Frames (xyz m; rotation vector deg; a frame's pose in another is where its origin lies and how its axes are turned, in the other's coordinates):
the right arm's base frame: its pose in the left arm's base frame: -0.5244 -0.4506 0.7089 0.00 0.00 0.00
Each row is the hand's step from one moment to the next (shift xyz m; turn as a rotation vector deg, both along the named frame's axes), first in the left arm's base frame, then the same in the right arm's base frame.
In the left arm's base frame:
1: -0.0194 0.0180 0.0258 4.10 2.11 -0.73
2: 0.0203 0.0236 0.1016 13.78 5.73 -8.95
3: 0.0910 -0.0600 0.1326 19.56 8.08 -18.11
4: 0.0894 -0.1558 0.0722 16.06 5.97 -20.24
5: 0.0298 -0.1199 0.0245 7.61 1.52 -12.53
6: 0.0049 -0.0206 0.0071 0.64 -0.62 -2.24
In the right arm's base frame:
1: -0.0194 0.0180 0.0258 4.10 2.11 -0.73
2: 0.0203 0.0236 0.1016 13.78 5.73 -8.95
3: 0.0910 -0.0600 0.1326 19.56 8.08 -18.11
4: 0.0894 -0.1558 0.0722 16.06 5.97 -20.24
5: 0.0298 -0.1199 0.0245 7.61 1.52 -12.53
6: 0.0049 -0.0206 0.0071 0.64 -0.62 -2.24

